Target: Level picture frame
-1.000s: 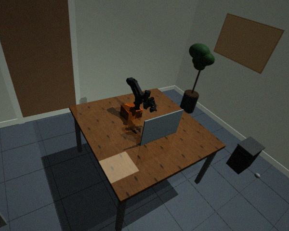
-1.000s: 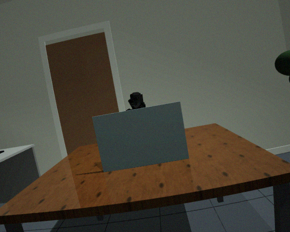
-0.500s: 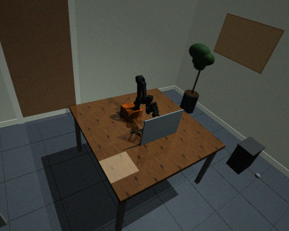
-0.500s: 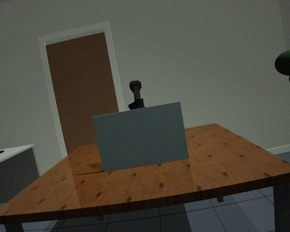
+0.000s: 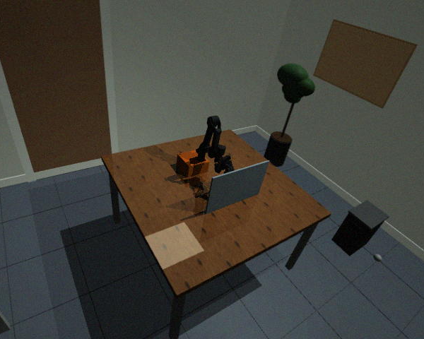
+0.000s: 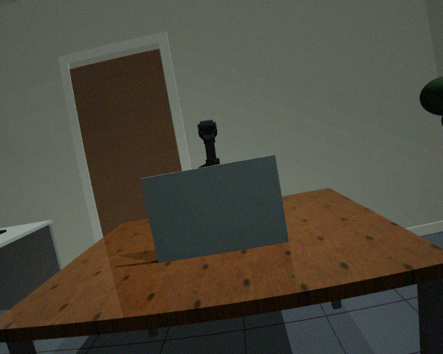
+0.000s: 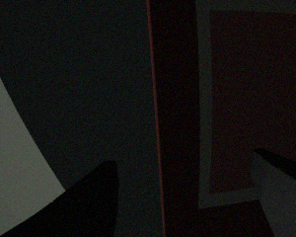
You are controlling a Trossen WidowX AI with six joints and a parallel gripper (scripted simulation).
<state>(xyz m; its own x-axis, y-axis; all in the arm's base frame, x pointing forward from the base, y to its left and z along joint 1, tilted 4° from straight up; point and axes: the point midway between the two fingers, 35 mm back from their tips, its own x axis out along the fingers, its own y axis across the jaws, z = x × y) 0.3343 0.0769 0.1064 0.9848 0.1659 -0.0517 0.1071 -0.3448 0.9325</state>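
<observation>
My gripper tip is 5 cm short of the picture frame, 5 cm above it and 2 cm to the right of it. Round my gripper tip: grey wall panel 7 cm below, 6 cm ahead, 1 cm to the left.
</observation>
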